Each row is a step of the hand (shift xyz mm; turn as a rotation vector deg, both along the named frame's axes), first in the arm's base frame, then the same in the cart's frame.
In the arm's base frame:
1: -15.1 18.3 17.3 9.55 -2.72 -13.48
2: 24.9 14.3 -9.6 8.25 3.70 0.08
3: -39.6 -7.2 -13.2 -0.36 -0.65 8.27
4: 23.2 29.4 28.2 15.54 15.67 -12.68
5: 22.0 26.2 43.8 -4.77 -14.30 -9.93
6: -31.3 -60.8 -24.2 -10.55 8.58 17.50
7: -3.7 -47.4 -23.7 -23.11 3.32 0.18
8: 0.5 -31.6 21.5 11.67 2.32 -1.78
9: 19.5 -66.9 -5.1 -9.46 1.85 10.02
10: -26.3 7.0 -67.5 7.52 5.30 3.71
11: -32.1 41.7 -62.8 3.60 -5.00 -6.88
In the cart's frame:
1: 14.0 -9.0 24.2 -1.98 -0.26 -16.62
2: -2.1 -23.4 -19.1 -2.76 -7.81 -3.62
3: 25.6 32.9 7.3 -3.74 -1.45 7.27
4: -7.3 -43.5 15.9 5.97 -17.90 -17.08
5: -15.3 -44.4 29.7 -2.13 16.21 -7.65
6: -9.9 70.9 -11.5 4.71 -4.57 21.17
7: -18.6 44.0 -23.3 16.52 11.51 11.82
8: -30.2 17.8 15.3 -5.00 -8.37 -7.04
9: -53.7 39.7 -20.5 2.83 1.76 13.50
10: 49.8 28.3 -44.8 -2.81 -9.51 0.04
11: 74.2 4.6 -34.5 -2.58 3.35 -8.21

